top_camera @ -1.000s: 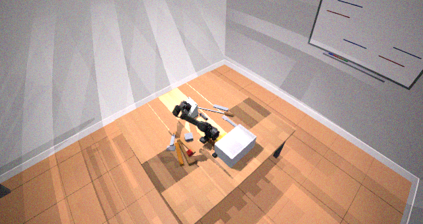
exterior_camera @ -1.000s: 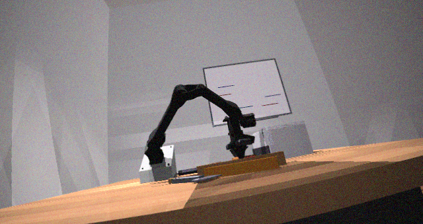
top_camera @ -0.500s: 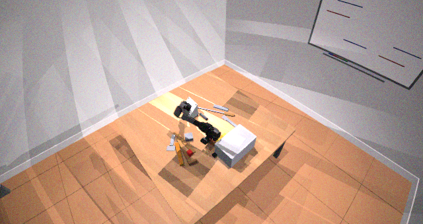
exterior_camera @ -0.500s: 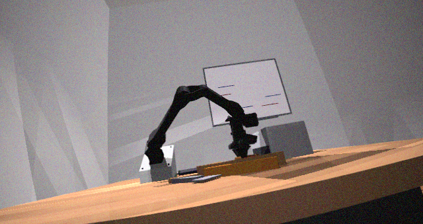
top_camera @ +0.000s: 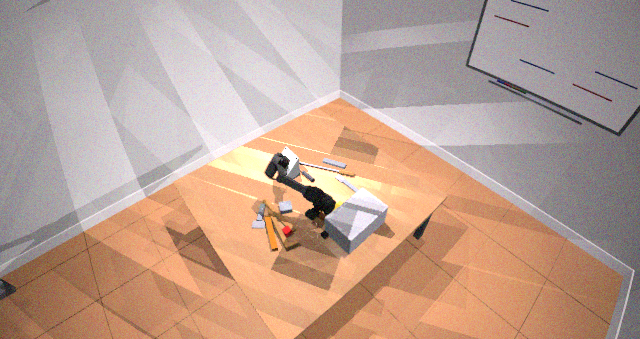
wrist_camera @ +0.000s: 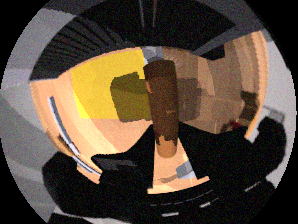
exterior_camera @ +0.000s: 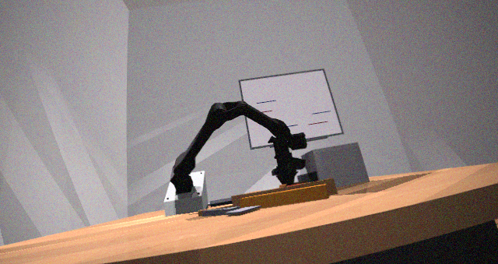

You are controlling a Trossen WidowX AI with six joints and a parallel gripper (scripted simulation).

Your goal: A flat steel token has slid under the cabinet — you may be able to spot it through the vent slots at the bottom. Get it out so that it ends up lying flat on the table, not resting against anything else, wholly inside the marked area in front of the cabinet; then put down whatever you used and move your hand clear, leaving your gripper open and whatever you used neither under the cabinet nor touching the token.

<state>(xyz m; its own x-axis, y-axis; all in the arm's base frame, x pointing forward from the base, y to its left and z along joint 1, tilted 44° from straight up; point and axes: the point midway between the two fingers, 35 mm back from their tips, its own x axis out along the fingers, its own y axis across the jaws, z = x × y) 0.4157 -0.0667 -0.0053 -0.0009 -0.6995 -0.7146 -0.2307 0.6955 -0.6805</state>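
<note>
The grey block is 16 cm behind my gripper tip, 13 cm to the right of it and 1 cm above it. From my gripper tip the other things lie so: orange bar: 7 cm behind, 29 cm to the right; then thin wooden stick: 15 cm behind, 19 cm to the right, 1 cm below; then red block: 2 cm behind, 21 cm to the right, 1 cm above.
</note>
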